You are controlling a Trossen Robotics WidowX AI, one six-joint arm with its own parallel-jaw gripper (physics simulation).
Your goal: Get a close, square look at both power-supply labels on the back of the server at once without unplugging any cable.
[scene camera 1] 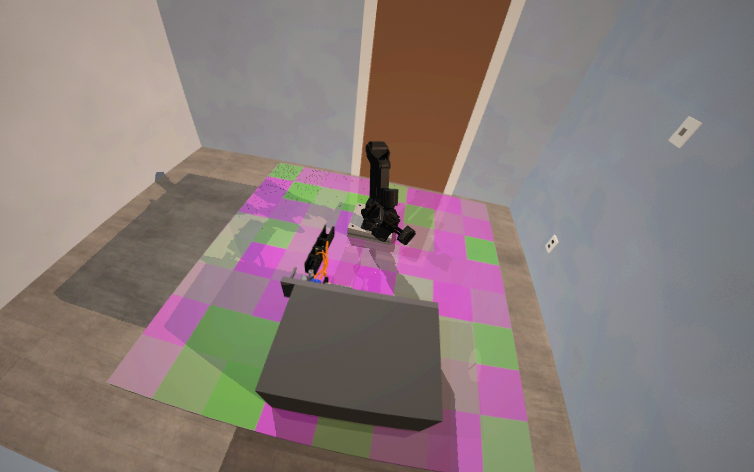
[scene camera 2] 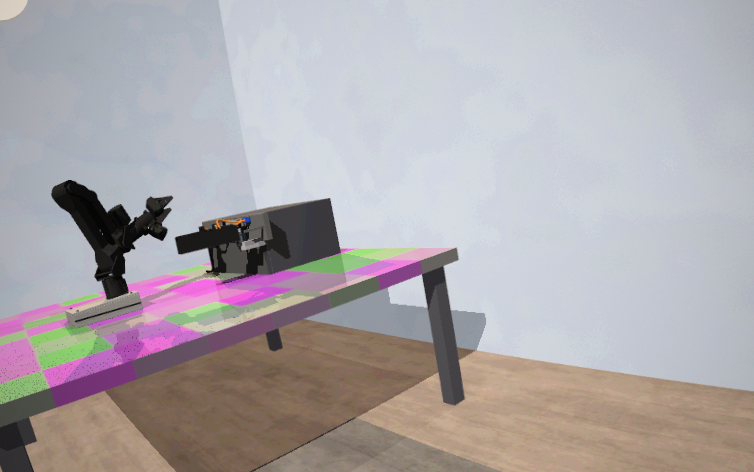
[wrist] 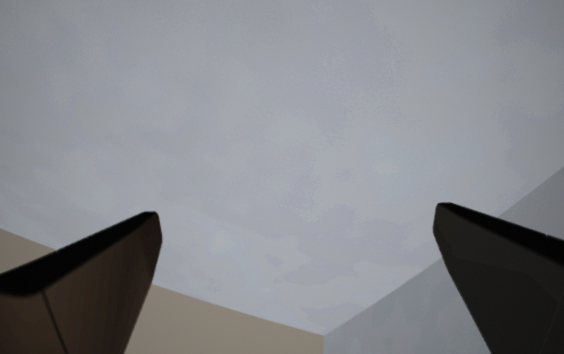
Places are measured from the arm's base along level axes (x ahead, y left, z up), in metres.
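Where they show: gripper, fingertip midpoint: (scene camera 1: 391, 232) (scene camera 2: 171, 202) (wrist: 298, 222); arm's base, origin of the base link: (scene camera 1: 368, 225) (scene camera 2: 117, 295).
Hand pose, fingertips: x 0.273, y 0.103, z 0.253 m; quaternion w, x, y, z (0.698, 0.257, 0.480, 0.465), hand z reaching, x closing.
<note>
Each offset is from my fingertips to the centre of the thing. "spot": to the spot under its first point.
The server (scene camera 1: 356, 350) (scene camera 2: 304, 233) is a dark grey box on the table, its cabled back facing the arm's side. Orange cables {spot: 0.099 m ahead, 0.186 m right, 0.093 m down} (scene camera 1: 326, 260) (scene camera 2: 227, 222) and blue plugs {spot: 0.180 m ahead, 0.192 m right, 0.102 m down} (scene camera 1: 316, 281) (scene camera 2: 247, 219) show at its back, beside a black hinged cable arm (scene camera 1: 318, 250) (scene camera 2: 200, 240) that sticks out. The power-supply labels do not show in any view. My gripper (scene camera 1: 410, 233) (scene camera 2: 168, 204) (wrist: 298, 222) is open and empty, tilted upward, apart from the server's back. In scene camera 1 it is right of the cable arm. The wrist view shows walls and a plain upper surface between the fingers.
The arm's pale base plate (scene camera 1: 358, 233) (scene camera 2: 105, 310) stands on the pink and green checkered table (scene camera 1: 492, 345) (scene camera 2: 356, 292). A thin cable (scene camera 2: 189, 282) runs over the table near the server's back. A brown door (scene camera 1: 434, 83) stands behind the arm, and walls surround the table.
</note>
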